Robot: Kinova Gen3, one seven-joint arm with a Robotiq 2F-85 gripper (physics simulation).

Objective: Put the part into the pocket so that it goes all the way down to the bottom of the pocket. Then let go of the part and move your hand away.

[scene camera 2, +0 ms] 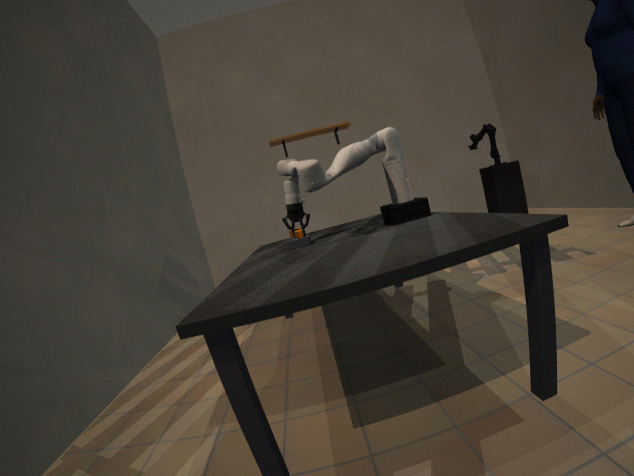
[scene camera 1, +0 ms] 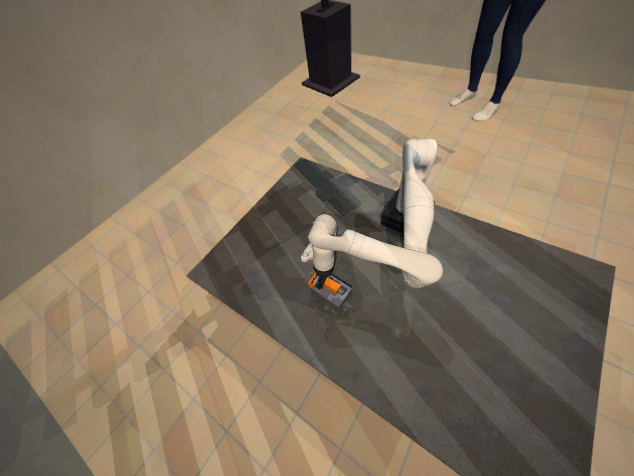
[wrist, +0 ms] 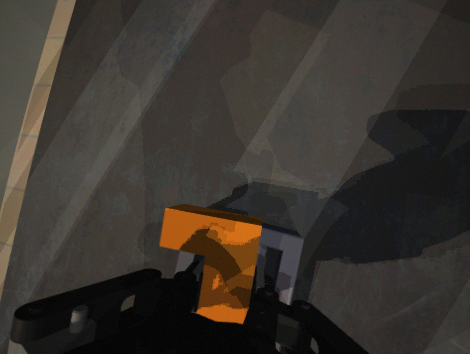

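The orange part is a blocky, angular piece. My gripper points down and is shut on it, with one finger on each side of its stem. The grey block with the pocket lies on the table under the part. In the wrist view the part covers much of the block, and a dark stretch of the pocket shows to the right of the part. The part sits over the block; its underside and its depth relative to the pocket are hidden.
The dark table bears the block near one edge. The arm's black base stands on the table farther back. A dark pedestal and a standing person are beyond the table.
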